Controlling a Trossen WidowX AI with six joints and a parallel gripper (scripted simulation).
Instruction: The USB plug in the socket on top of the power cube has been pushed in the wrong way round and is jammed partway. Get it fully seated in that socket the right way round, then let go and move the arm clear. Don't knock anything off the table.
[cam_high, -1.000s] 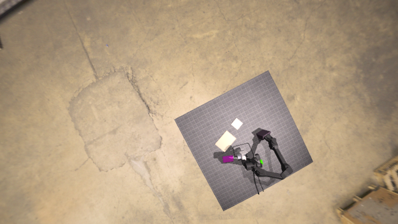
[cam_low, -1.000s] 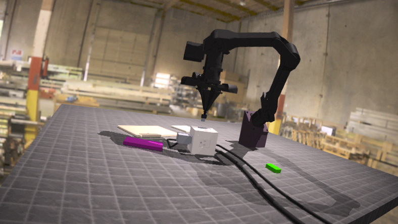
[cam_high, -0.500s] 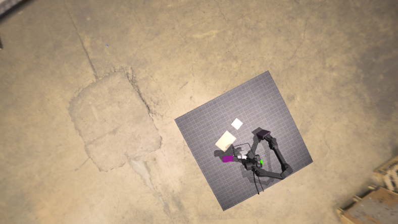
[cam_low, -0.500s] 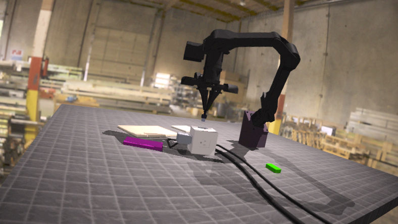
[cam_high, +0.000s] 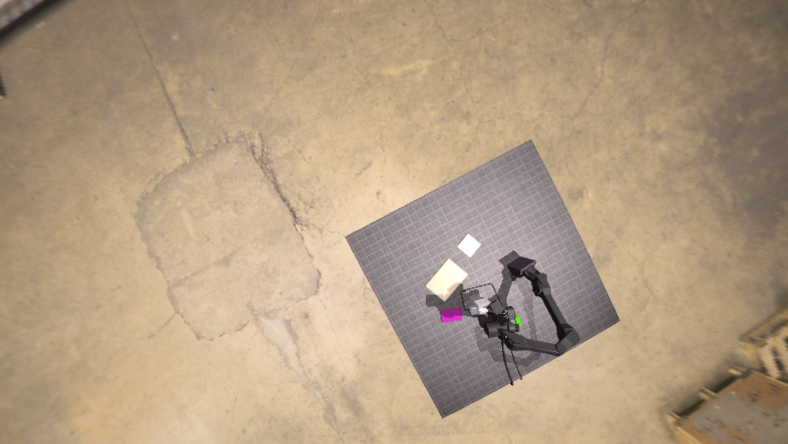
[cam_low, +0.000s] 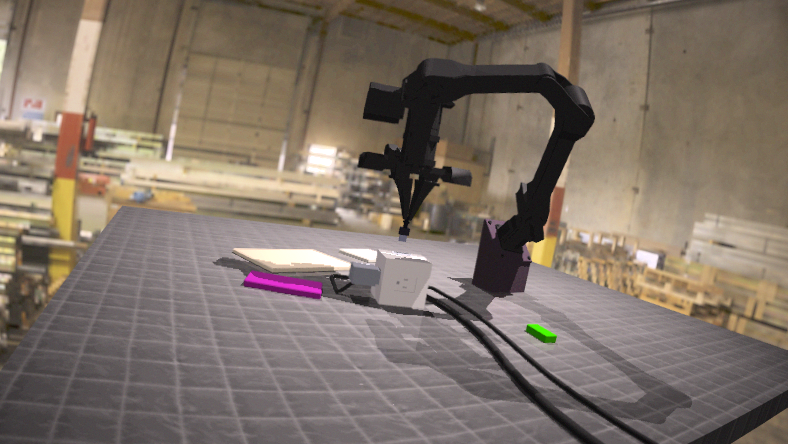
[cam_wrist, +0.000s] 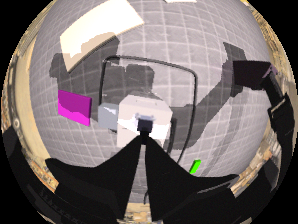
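The dark USB plug lies 2 cm below my gripper tip. The rest, counted from my gripper tip: magenta block 19 cm ahead, 13 cm below, 1 cm to the right; then green block 22 cm to the left, 15 cm behind, 13 cm below.
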